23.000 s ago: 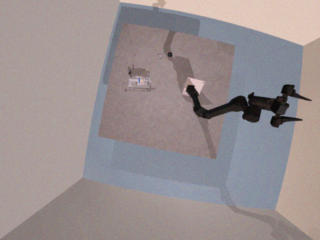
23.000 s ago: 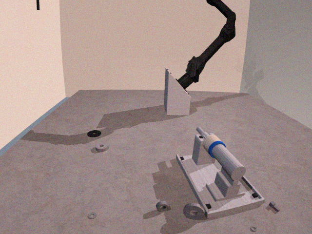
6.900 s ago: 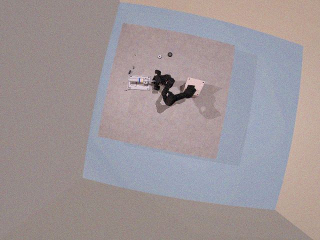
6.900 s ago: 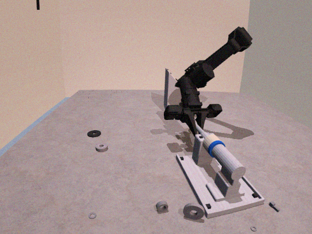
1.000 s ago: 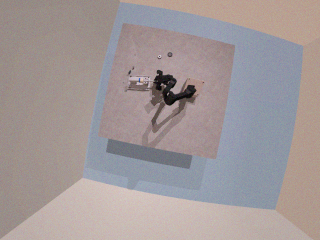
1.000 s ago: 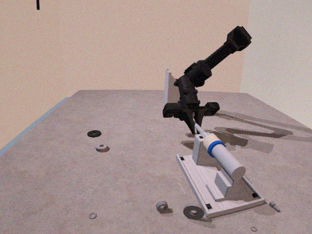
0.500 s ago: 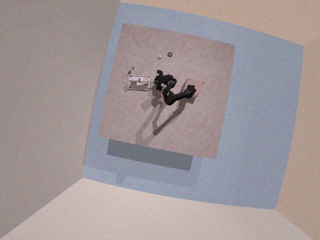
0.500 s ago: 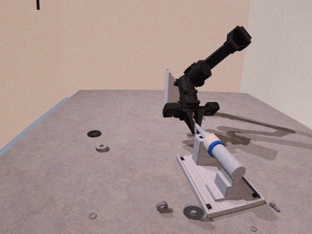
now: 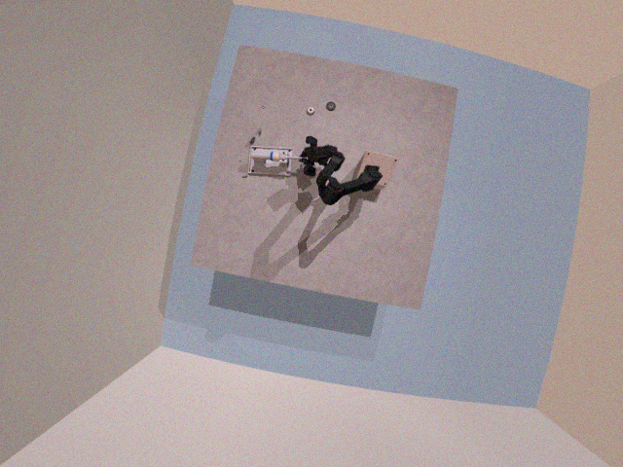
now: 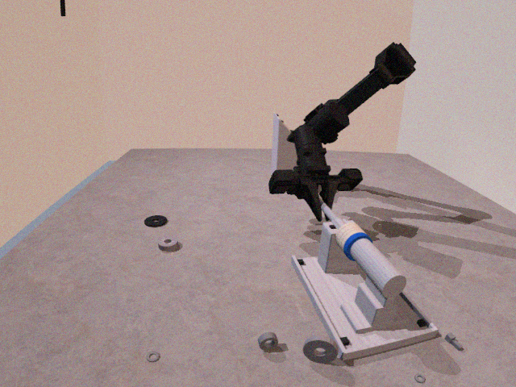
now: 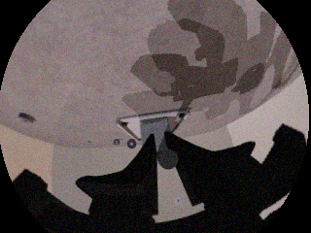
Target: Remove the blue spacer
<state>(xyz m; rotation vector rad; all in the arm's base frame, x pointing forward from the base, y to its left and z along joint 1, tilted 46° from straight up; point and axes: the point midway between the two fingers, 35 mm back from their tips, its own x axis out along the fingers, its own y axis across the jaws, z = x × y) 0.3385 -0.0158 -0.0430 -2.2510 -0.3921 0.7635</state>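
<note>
My gripper tip is 5 cm short of the thin shaft and 2 cm below it. From my gripper tip the other things lie so: grey ring: 2 cm behind, 30 cm to the right, 5 cm below; bolt: 29 cm ahead, 11 cm to the left, 5 cm below; cream spacer: 12 cm ahead, 1 cm to the left, 2 cm above.
</note>
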